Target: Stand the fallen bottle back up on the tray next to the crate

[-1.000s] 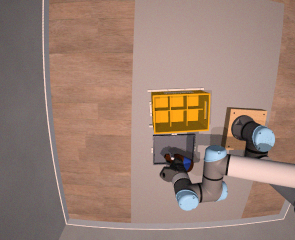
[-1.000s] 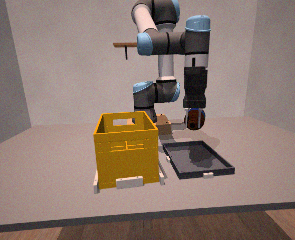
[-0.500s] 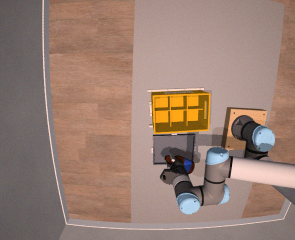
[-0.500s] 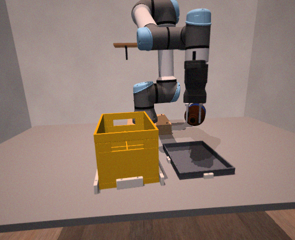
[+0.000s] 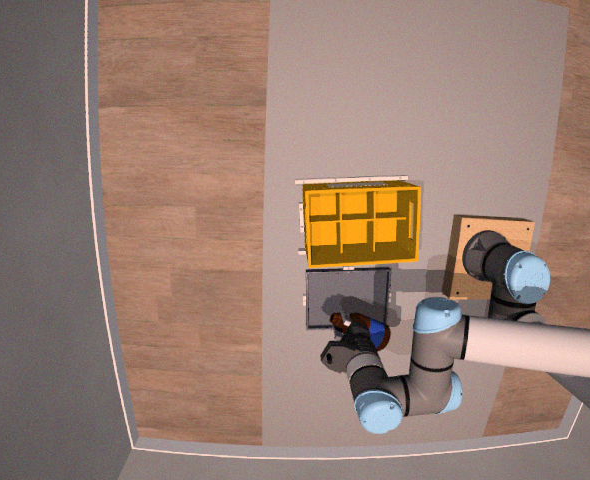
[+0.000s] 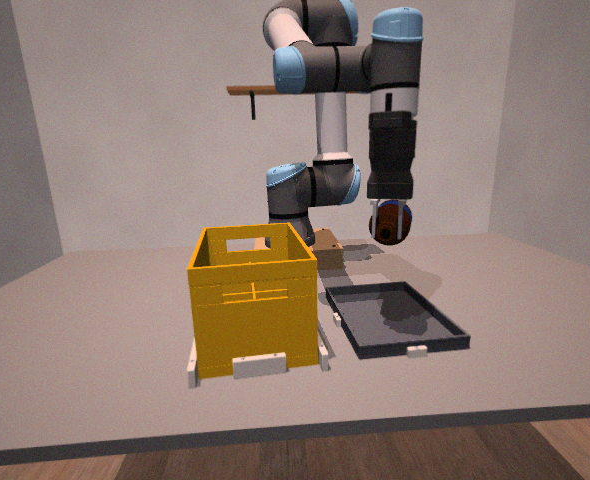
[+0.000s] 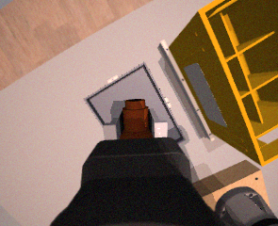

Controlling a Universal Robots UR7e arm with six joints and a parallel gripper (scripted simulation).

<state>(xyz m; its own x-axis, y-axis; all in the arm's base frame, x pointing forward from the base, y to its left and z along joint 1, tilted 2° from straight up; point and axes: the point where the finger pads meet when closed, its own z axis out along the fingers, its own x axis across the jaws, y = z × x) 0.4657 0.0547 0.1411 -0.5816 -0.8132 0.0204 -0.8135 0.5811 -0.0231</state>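
The brown bottle lies 4 cm behind my hand, 3 cm to the left of it and 1 cm below it. Also, from my hand: yellow crate: 22 cm to the right, 12 cm below, 9 cm behind; dark grey tray: 19 cm below, 4 cm behind, 3 cm to the left.
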